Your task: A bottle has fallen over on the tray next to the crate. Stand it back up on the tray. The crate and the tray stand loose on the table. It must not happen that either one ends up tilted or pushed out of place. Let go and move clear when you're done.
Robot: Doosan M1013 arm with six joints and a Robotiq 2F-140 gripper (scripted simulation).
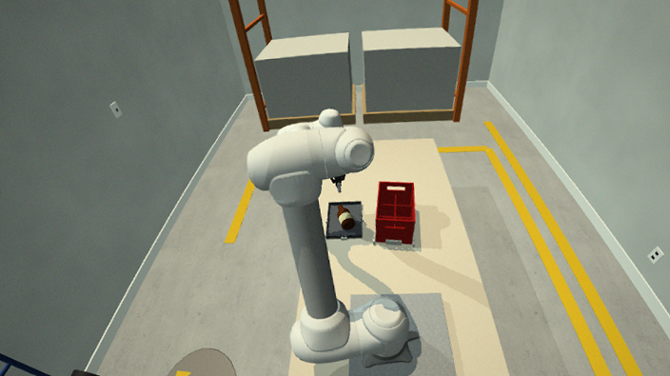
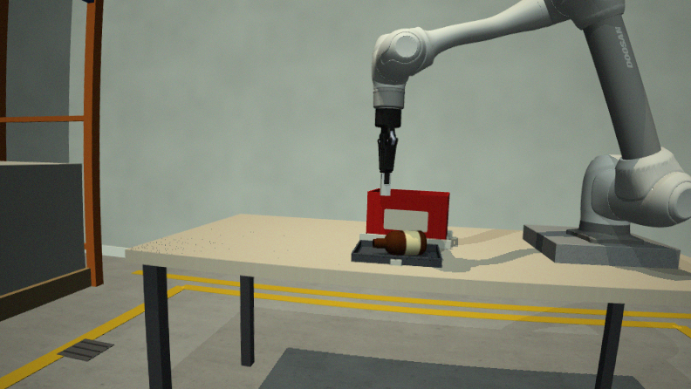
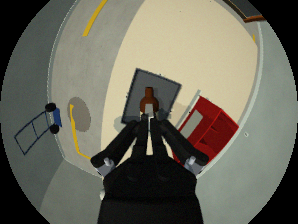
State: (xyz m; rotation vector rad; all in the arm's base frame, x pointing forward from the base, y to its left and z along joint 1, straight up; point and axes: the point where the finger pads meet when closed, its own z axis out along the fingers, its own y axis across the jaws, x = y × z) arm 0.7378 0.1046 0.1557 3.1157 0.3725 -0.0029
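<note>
Right now the bottle is 5 cm behind my hand, 1 cm to the right of it and 17 cm below it. Round my hand: tray: 5 cm behind, 1 cm to the right, 20 cm below; red crate: 10 cm behind, 28 cm to the right, 13 cm below.
</note>
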